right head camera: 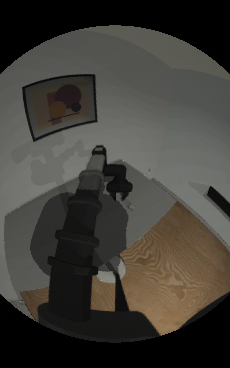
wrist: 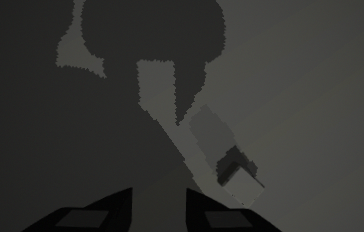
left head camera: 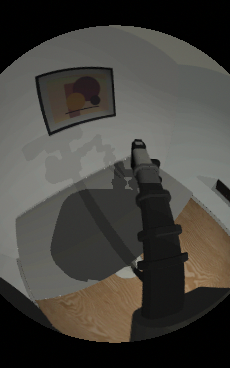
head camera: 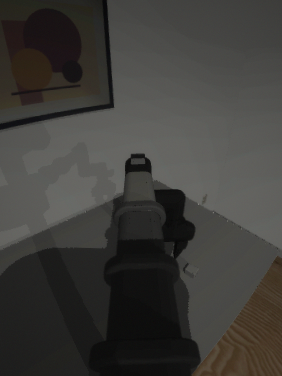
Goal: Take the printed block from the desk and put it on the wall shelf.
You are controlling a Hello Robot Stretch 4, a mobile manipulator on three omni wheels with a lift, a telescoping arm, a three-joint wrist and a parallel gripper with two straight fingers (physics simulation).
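The printed block (head camera: pixel 191 270) (right head camera: pixel 131 205) (wrist: pixel 243 186) is small and pale and lies on the grey desk (head camera: pixel 235 260) (left head camera: pixel 35 240) (right head camera: pixel 155 200) (wrist: pixel 310 125). My gripper (right head camera: pixel 119 198) (wrist: pixel 159 204) is open, with its two dark fingers apart and no object between them. It hangs above the desk, and the block lies to the right of the right fingertip in the wrist view, apart from it. In the head view the arm partly hides the gripper. A dark ledge (left head camera: pixel 224 190) (right head camera: pixel 219 199) shows on the right wall; I cannot tell whether it is the wall shelf.
A framed picture (head camera: pixel 54 47) (left head camera: pixel 76 100) (right head camera: pixel 60 106) hangs on the wall behind the desk. The telescoping arm (head camera: pixel 142 295) (left head camera: pixel 161 250) (right head camera: pixel 75 250) reaches over the desk. Wooden floor (head camera: pixel 250 340) (left head camera: pixel 200 250) (right head camera: pixel 165 260) lies beyond the desk's near and right edges. Shadows fall across the desk and wall.
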